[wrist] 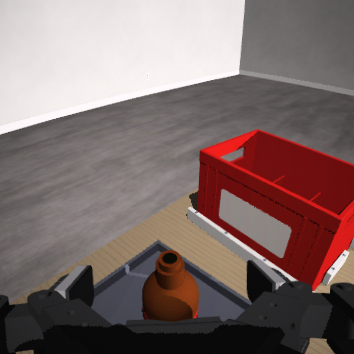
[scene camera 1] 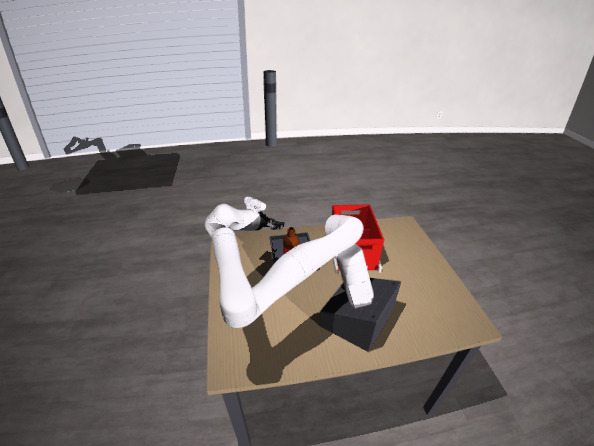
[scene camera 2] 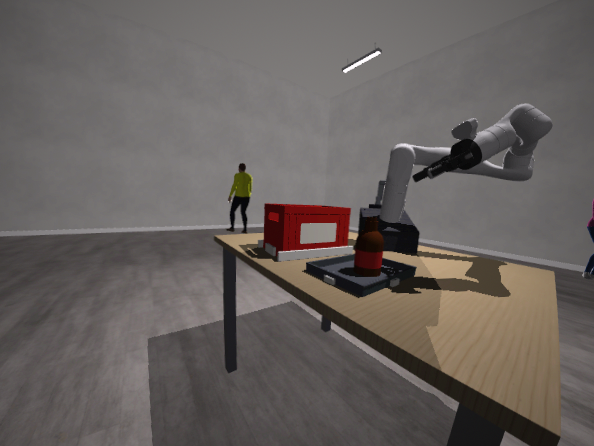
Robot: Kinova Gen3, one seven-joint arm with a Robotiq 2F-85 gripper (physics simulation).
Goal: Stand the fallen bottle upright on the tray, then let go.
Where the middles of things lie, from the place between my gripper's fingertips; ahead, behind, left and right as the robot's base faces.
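From the brown bottle point(scene camera 2: 369, 244), my hand is 19 cm above, 6 cm to the left and 10 cm short of it. There is also the white strip point(wrist: 236, 246), which is 26 cm to the right of my hand, 14 cm ahead of it and 26 cm below it. Going by their middles, the brown bottle is the nearest to my hand of the things named here.
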